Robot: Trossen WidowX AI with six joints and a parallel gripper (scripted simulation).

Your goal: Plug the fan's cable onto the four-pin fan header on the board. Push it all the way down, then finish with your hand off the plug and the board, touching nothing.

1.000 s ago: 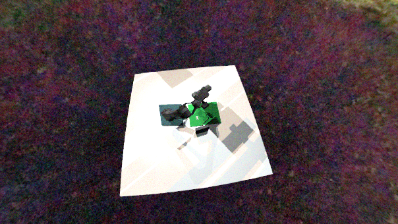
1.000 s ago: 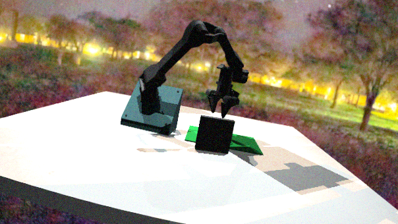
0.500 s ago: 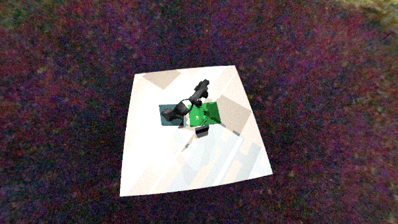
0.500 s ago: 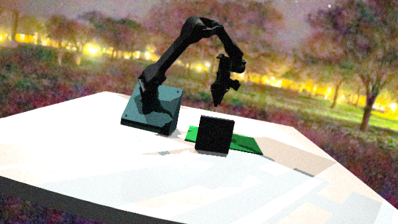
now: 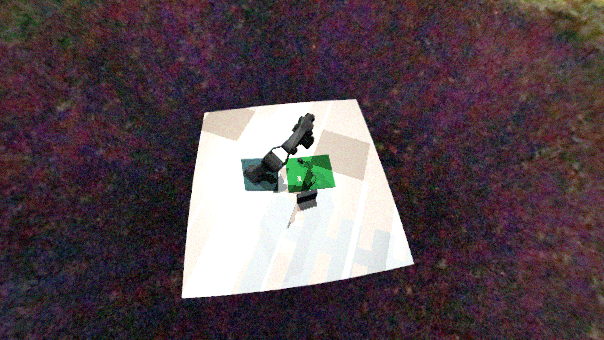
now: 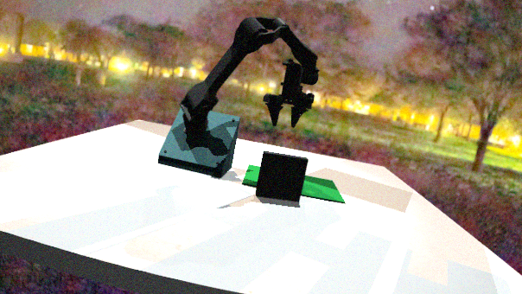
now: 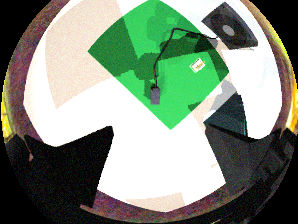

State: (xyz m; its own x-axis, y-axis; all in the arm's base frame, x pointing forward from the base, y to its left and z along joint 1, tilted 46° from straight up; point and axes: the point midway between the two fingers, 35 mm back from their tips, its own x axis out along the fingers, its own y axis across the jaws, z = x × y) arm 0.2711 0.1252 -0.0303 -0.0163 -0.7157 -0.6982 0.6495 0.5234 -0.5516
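Right now my gripper tip is 140 mm above the dark plug. Round my gripper tip: black fan (30 mm ahead, 260 mm to the right, 100 mm below); green board (60 mm ahead, 90 mm to the right, 180 mm below).
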